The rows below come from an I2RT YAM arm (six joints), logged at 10 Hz.
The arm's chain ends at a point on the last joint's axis. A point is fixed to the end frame.
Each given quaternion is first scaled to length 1.
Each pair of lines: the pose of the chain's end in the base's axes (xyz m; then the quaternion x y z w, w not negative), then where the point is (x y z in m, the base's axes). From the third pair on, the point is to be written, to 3 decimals.
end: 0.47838 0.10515 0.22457 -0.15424 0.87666 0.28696 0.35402
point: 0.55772 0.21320 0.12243
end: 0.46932 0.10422 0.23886 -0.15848 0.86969 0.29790 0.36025
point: 0.54864 0.21558 0.14033
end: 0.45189 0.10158 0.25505 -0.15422 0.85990 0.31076 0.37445
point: 0.534 0.216 0.163
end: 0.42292 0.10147 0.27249 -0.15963 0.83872 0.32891 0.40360
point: 0.509 0.221 0.191
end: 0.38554 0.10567 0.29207 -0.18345 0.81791 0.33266 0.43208
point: 0.474 0.229 0.219
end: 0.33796 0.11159 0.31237 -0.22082 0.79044 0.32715 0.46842
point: 0.429 0.238 0.248
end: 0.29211 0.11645 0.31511 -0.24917 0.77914 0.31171 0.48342
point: 0.384 0.243 0.251
